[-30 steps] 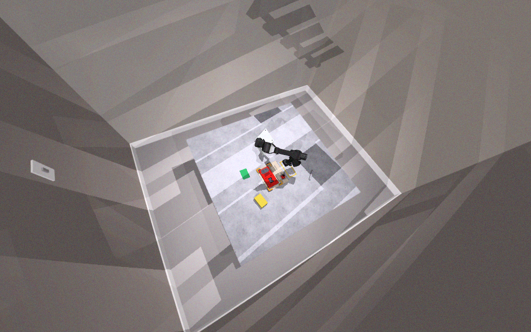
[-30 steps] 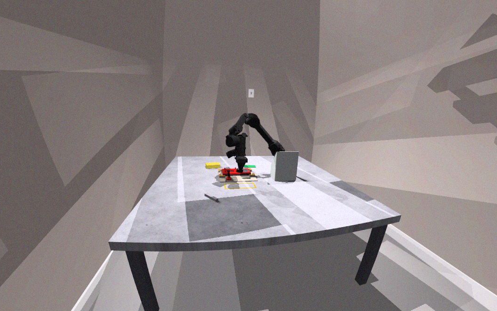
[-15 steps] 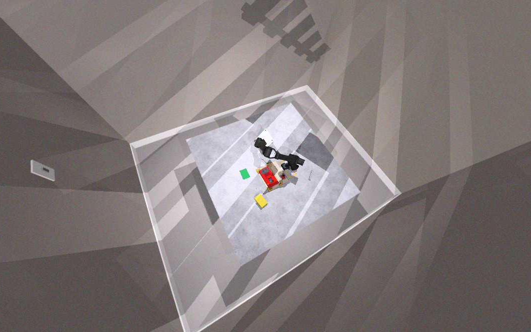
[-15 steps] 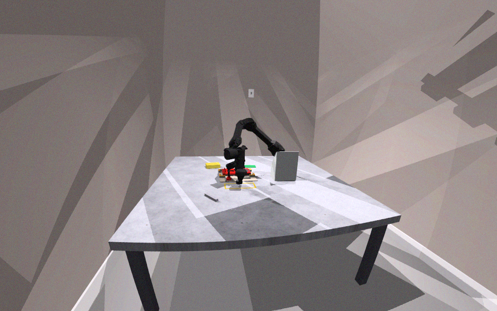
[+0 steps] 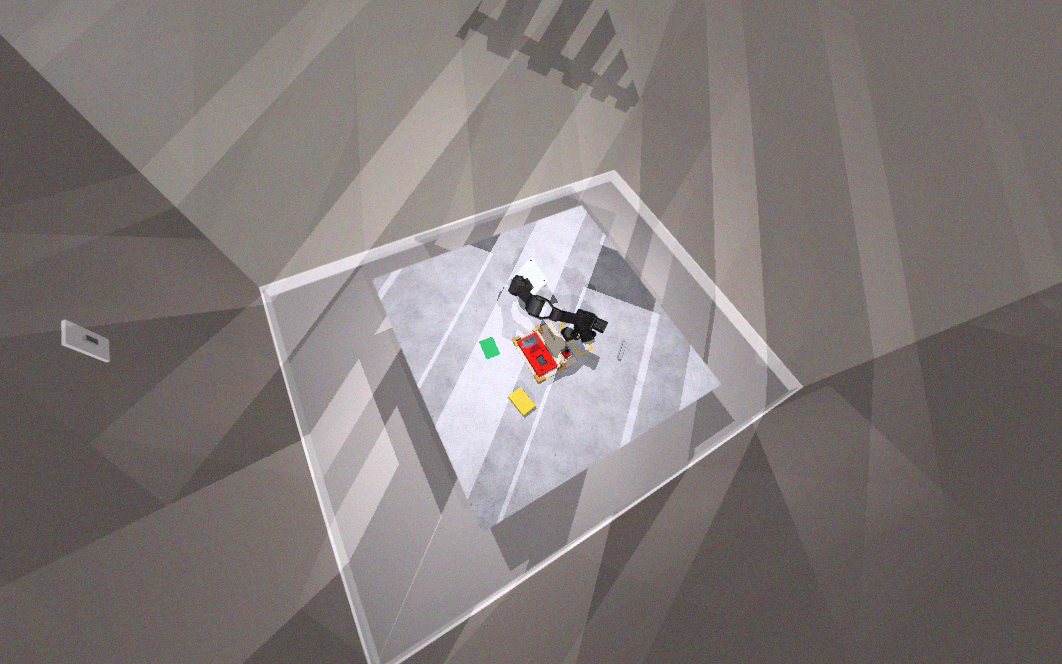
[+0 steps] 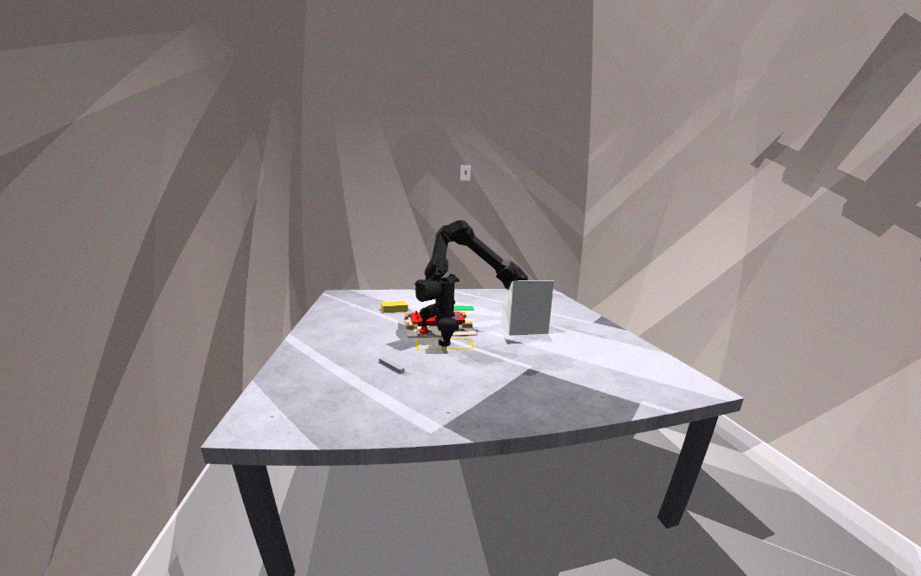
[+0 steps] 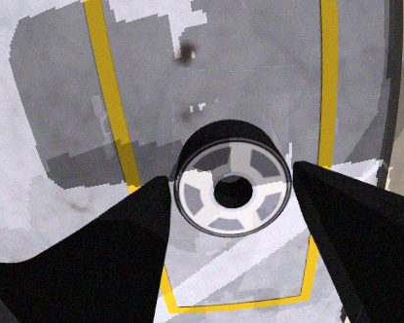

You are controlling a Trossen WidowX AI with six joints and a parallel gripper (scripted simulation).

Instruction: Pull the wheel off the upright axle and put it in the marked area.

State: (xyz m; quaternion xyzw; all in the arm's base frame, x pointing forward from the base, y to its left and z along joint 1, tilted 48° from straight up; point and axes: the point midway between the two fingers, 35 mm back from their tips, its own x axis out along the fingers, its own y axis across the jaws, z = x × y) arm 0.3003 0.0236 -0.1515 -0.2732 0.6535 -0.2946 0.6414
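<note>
My gripper tip is now right at the wheel. Round my gripper tip: green block 41 cm to the right, 14 cm behind, 1 cm below; then yellow block 41 cm to the right, 16 cm ahead, 1 cm above.
</note>
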